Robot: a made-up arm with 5 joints.
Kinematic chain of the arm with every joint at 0, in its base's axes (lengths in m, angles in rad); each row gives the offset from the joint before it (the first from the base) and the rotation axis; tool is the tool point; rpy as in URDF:
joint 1: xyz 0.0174 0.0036 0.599 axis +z
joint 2: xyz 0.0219 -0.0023 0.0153 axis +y
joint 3: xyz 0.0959 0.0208 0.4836 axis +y
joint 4: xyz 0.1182 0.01 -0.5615 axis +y
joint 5: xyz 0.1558 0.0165 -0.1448 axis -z
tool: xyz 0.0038 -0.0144 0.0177 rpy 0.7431 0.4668 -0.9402
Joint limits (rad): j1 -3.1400..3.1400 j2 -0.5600..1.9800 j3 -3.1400..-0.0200 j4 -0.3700..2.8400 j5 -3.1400..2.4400
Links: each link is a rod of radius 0.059 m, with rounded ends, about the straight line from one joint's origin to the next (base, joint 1, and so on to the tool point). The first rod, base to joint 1, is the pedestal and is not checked.
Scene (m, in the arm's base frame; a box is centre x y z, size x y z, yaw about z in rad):
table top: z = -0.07
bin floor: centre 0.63 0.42 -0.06 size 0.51 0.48 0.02 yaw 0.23
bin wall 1: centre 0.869 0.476 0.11 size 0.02 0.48 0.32 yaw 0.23
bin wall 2: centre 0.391 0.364 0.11 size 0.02 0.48 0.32 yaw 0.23
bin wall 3: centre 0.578 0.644 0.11 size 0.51 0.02 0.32 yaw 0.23
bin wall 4: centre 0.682 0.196 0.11 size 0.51 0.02 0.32 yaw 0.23
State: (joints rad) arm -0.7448 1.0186 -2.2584 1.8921 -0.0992
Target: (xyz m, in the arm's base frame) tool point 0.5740 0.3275 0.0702
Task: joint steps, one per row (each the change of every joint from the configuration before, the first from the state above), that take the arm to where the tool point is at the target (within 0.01 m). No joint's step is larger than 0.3 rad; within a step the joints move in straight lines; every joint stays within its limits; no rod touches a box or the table.
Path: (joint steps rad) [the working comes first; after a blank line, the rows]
Joints at the target: 0.4788 1.2365 -1.5753 2.1763 -0.1032
Straight joint move there: touches bin wall 1, bin wall 4.

1: 0.2447 -0.0740 0.1962 0.1290 0.0015
2: 0.2448 -0.0740 0.1961 0.1289 0.0015
3: 0.2447 -0.0741 0.1962 0.1290 0.0015
4: 0.2447 -0.0740 0.1961 0.1290 0.0015
5: 0.2448 -0.0740 0.1962 0.1290 0.0014
6: -0.0001 0.2940 -0.1489 -0.1804 -0.0057
7: 0.0000 0.2940 -0.1488 -0.1803 -0.0057

